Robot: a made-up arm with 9 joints.
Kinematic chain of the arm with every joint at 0, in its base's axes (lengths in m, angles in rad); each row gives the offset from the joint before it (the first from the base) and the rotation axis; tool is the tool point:
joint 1: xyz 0 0 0.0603 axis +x
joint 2: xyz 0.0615 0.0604 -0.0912 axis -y
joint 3: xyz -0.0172 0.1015 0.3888 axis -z
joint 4: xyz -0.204 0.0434 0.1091 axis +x
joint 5: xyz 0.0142 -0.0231 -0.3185 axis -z
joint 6: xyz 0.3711 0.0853 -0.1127 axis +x
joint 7: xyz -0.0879 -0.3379 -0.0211 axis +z
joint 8: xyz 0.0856 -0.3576 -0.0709 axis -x
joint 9: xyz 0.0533 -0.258 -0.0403 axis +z
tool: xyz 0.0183 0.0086 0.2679
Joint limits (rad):
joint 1: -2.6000..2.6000
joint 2: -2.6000..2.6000
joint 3: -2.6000..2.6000
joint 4: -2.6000..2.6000
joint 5: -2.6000..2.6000
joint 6: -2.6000..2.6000
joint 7: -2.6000..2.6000
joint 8: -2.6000..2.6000
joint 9: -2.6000..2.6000
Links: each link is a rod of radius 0.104 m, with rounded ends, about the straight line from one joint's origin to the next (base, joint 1, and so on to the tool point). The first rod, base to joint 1, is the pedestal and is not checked.
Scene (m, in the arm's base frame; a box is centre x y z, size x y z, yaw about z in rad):
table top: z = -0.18
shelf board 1: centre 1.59 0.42 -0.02 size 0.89 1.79 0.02 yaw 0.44
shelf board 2: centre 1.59 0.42 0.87 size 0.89 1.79 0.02 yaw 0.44
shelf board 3: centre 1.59 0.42 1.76 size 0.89 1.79 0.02 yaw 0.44
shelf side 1: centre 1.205 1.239 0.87 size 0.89 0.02 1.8 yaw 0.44
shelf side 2: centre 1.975 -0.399 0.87 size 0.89 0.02 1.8 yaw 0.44
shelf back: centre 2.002 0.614 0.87 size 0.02 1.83 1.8 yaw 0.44
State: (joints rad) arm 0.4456 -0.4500 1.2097 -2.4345 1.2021 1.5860 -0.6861 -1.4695 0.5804
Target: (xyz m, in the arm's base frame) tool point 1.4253 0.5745 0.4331
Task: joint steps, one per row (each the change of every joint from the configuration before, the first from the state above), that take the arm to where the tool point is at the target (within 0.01 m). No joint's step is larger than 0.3 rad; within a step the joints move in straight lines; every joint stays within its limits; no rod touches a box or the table.
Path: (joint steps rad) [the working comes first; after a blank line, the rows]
Joints at the target: 0.2736 -0.8730 1.9313 -2.6000 0.5348 -0.1393 -0.7486 -0.8488 0.6176
Straight joint move there: touches shelf board 2.

1: 0.0606 0.0414 0.0894 0.0461 -0.1030 -0.2902 -0.0385 0.1592 -0.0347
2: 0.0606 0.0414 0.0894 0.0461 -0.1030 -0.2903 -0.0386 0.1592 -0.0348
3: 0.0606 0.0414 0.0894 0.0461 -0.1030 -0.2902 -0.0385 0.1591 -0.0347
4: 0.0606 0.0414 0.0894 0.0461 -0.1030 -0.2903 -0.0386 0.1592 -0.0347
5: -0.0380 -0.0040 0.0840 -0.0699 -0.0724 -0.2589 -0.0115 0.0732 0.0398
6: -0.0380 -0.0039 0.0839 -0.0700 -0.0725 -0.2589 -0.0116 0.0732 0.0398
7: -0.0380 -0.0040 0.0839 -0.0700 -0.0724 -0.2589 -0.0116 0.0733 0.0399
8: -0.0381 -0.0039 0.0839 -0.0700 -0.0725 -0.2589 -0.0115 0.0732 0.0398
9: -0.0380 -0.0039 0.0840 -0.0700 -0.0724 -0.2589 -0.0116 0.0732 0.0398
10: -0.0748 -0.1897 -0.0186 0.0000 0.0356 0.2434 0.0498 -0.1274 -0.0077
11: -0.0748 -0.1896 -0.0185 0.0000 0.0357 0.2434 0.0498 -0.1273 -0.0076
12: -0.0747 -0.1896 -0.0186 0.0000 0.0356 0.2434 0.0499 -0.1274 -0.0077

